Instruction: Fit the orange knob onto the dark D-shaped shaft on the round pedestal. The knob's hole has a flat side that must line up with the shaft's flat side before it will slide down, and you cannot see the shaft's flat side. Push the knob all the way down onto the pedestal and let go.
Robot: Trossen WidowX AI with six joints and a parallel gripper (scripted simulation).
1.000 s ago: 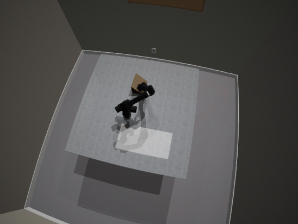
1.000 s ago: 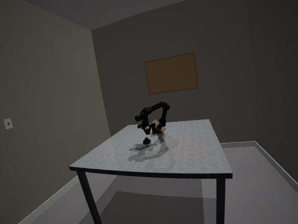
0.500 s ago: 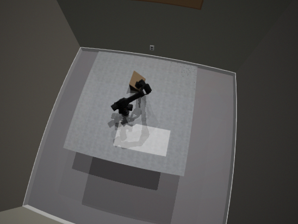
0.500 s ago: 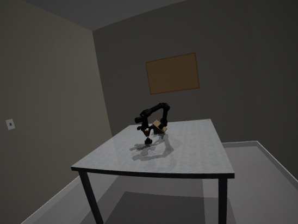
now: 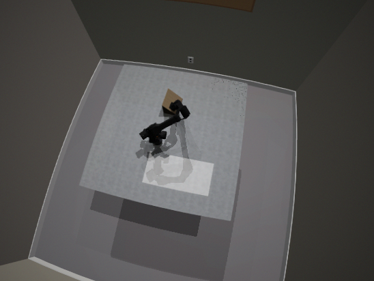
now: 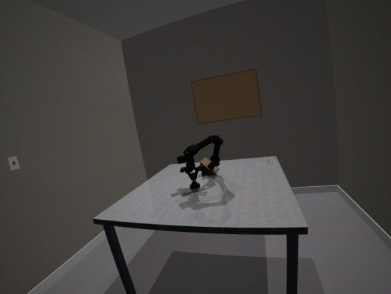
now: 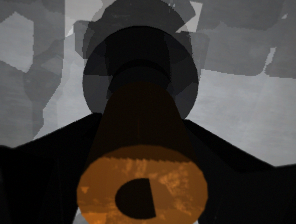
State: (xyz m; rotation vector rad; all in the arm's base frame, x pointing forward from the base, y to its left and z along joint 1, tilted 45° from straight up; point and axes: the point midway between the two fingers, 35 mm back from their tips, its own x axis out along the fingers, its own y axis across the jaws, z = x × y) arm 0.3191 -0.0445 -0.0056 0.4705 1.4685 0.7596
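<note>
Now: the orange knob 20 mm above my gripper tip. From my gripper tip the other things lie so: round pedestal (40 mm below).
</note>
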